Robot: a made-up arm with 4 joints.
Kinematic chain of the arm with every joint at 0, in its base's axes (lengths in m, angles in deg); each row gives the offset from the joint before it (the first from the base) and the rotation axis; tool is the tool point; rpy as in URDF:
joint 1: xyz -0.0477 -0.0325 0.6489 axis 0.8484 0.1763 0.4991
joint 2: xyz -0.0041 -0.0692 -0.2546 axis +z
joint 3: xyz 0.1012 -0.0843 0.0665 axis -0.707 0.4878 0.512
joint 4: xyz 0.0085 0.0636 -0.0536 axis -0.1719 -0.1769 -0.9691
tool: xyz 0.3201 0.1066 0.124 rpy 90 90 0
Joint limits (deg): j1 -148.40..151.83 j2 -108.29..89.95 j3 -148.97..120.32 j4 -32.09..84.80
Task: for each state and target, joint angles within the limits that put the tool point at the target. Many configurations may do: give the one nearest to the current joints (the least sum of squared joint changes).
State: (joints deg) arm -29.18 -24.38 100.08 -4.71
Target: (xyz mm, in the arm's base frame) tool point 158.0 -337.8 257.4
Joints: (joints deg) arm -32.70 -20.28 79.07 1.40
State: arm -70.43 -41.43 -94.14 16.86
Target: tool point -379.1 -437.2 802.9
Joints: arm -52.75 -28.65 -111.14 30.62
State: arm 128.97 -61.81 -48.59 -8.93
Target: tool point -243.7 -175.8 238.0
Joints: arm 121.11 -101.91 -79.41 15.99
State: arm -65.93 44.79 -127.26 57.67
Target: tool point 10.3 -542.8 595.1
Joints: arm -56.80 50.11 -131.30 71.29
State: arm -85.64 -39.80 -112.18 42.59
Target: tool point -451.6 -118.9 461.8
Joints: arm -90.72 -89.28 -73.74 80.66
